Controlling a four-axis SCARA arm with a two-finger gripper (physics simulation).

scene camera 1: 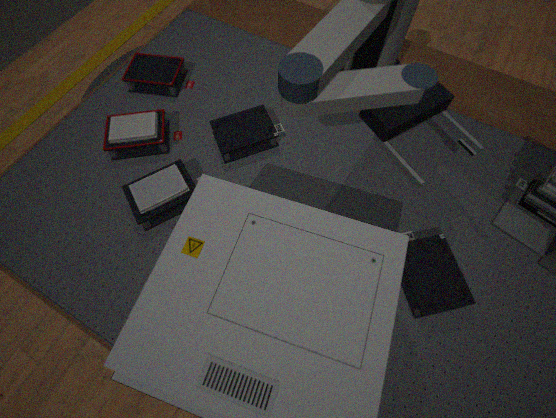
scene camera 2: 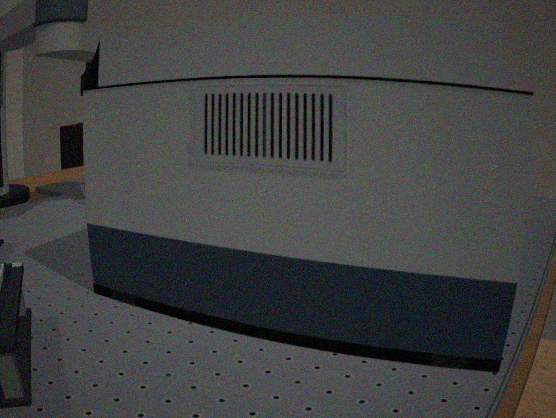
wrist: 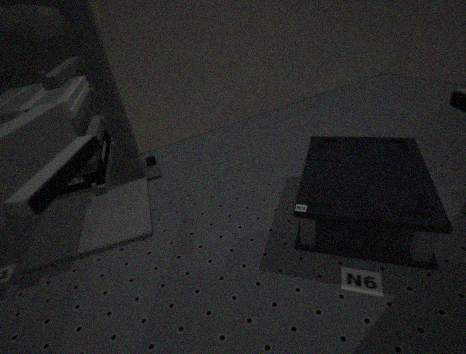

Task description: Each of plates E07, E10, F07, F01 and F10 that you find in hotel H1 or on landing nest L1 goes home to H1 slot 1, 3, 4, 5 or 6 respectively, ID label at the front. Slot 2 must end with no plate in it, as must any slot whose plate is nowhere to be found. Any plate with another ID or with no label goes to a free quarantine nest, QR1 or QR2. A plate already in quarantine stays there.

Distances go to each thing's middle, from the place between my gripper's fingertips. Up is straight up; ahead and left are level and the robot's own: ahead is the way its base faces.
Now: the N6 label (wrist: 367, 282) 90 mm ahead of my hand, 10 mm to the left of it and 190 mm below it. The rest, counted from my hand: dark plate E07 (wrist: 96, 172) (100 mm behind, 260 mm to the left, 100 mm below); then large white cabinet (scene camera 2: 438, 177) (420 mm ahead, 190 mm to the right, 90 mm below).
